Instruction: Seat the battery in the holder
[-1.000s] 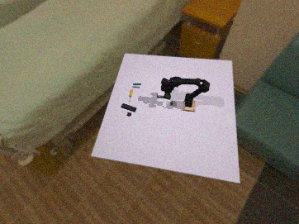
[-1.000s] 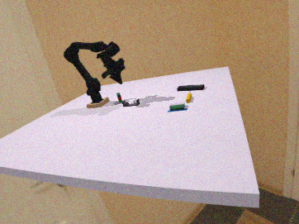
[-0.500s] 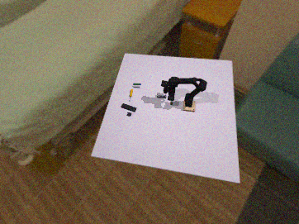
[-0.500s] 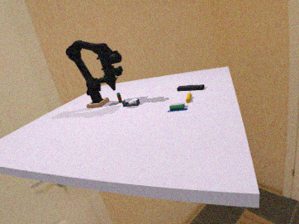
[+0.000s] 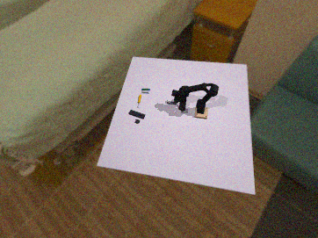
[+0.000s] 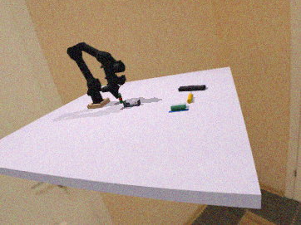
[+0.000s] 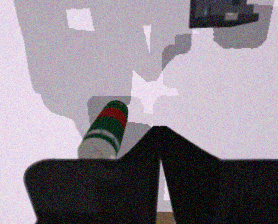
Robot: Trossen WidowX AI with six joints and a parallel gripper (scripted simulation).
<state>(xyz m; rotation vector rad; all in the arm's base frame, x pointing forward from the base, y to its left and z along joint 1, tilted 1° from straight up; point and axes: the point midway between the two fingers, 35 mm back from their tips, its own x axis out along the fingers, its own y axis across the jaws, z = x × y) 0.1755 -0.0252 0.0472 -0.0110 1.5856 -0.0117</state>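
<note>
Right now my gripper tip is 3 cm to the right of the battery and 1 cm above it. Round my gripper tip: black remote 43 cm ahead, 14 cm to the left, 3 cm below; then yellow screwdriver 45 cm ahead, 3 cm below.
</note>
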